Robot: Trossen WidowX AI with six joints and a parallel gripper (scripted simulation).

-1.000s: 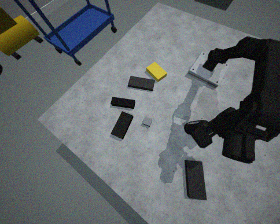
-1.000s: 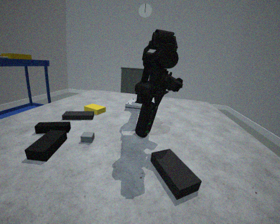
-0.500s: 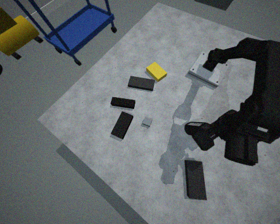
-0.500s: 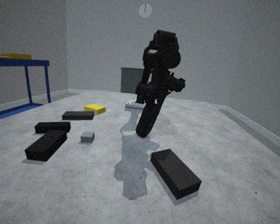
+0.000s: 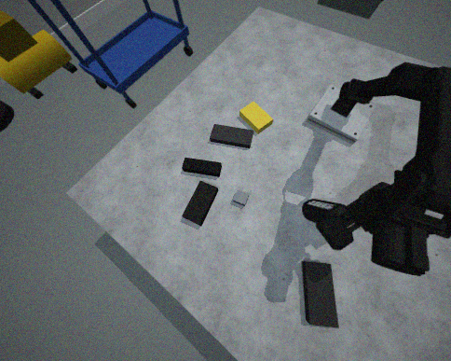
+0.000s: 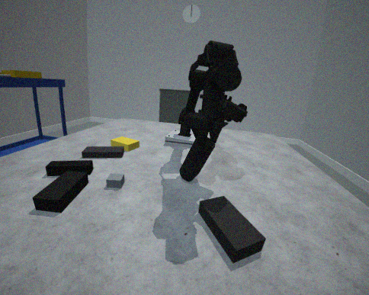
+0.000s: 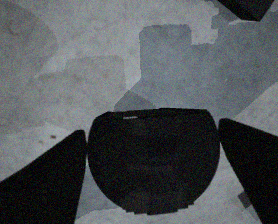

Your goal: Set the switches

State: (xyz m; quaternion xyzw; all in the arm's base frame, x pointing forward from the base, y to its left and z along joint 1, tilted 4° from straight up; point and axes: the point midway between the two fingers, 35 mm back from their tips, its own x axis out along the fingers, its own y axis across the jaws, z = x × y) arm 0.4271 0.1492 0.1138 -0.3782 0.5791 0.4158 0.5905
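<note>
The dark block is 160 mm ahead of my gripper tip, 70 mm to the left of it and 110 mm below it. From my gripper tip the other things lie so: yellow block 210 mm behind, 400 mm to the right, 110 mm below; then grey cube 80 mm ahead, 250 mm to the right, 110 mm below.
</note>
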